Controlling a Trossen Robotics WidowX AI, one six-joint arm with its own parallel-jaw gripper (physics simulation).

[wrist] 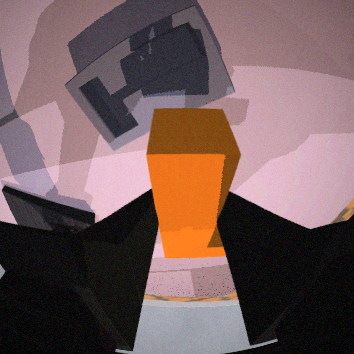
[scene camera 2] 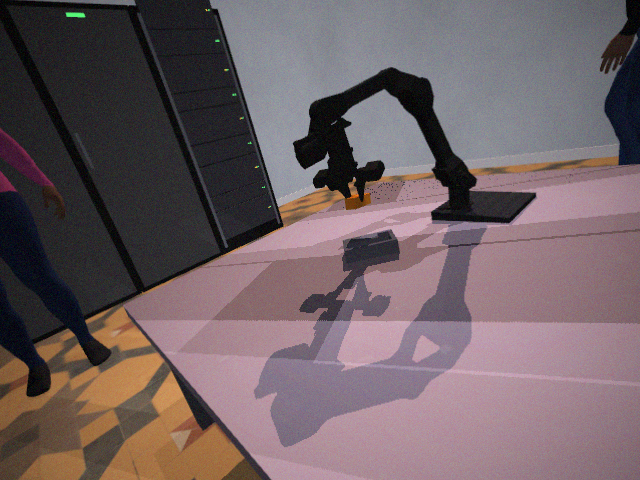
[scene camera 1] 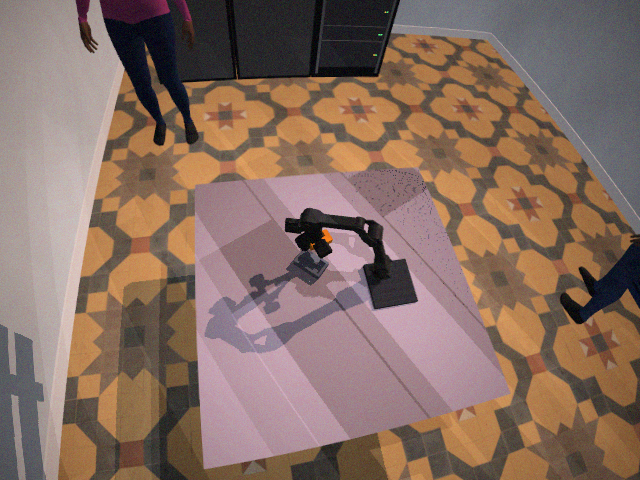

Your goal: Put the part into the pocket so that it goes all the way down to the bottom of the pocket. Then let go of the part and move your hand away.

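Frame: origin at the arm's base, x ahead, y left, z up, level; centimetres.
Where they show: gripper, between the fingertips: point(wrist: 186, 195) point(scene camera 2: 356, 201) point(scene camera 1: 318, 243); arm's base, origin of its link: point(scene camera 2: 459, 205) point(scene camera 1: 380, 273).
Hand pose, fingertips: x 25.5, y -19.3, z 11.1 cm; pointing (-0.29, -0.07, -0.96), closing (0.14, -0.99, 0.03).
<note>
Things, the pixels of their top centre, and the offset from my fingertips. Level surfaces: height alone.
- orange part, centre of its top: point(wrist: 217, 240) point(scene camera 2: 351, 193) point(scene camera 1: 319, 237) dz +2.2, dx -0.9, dy -1.7 cm
- grey block with the pocket, centre of its top: point(wrist: 146, 82) point(scene camera 2: 368, 239) point(scene camera 1: 311, 261) dz -9.8, dx +3.7, dy +3.4 cm
- pink table, height of its surface: dz -13.5 cm
The orange part point(scene camera 1: 326, 237) point(scene camera 2: 357, 201) point(wrist: 187, 192) is a block held between the gripper's fingers. My gripper point(scene camera 2: 354, 197) point(wrist: 186, 195) is shut on it, above the table. The grey block with the pocket point(scene camera 1: 310, 266) point(scene camera 2: 371, 250) point(wrist: 107, 65) stands on the table, lower than the part and beside it. In the wrist view it lies beyond the part, up and to the left, turned at an angle to it. Shadow covers much of the pocket, and the part hides a bit of the block's near edge in that view.
The arm's black base plate point(scene camera 1: 391, 291) point(scene camera 2: 491, 206) point(wrist: 47, 210) stands on the pink table point(scene camera 1: 258, 413) point(scene camera 2: 516, 423). Dark cabinets point(scene camera 1: 273, 38) point(scene camera 2: 77, 129) stand behind the table. One person point(scene camera 1: 147, 62) stands near the cabinets, and another person's legs point(scene camera 1: 604, 289) show at the right.
</note>
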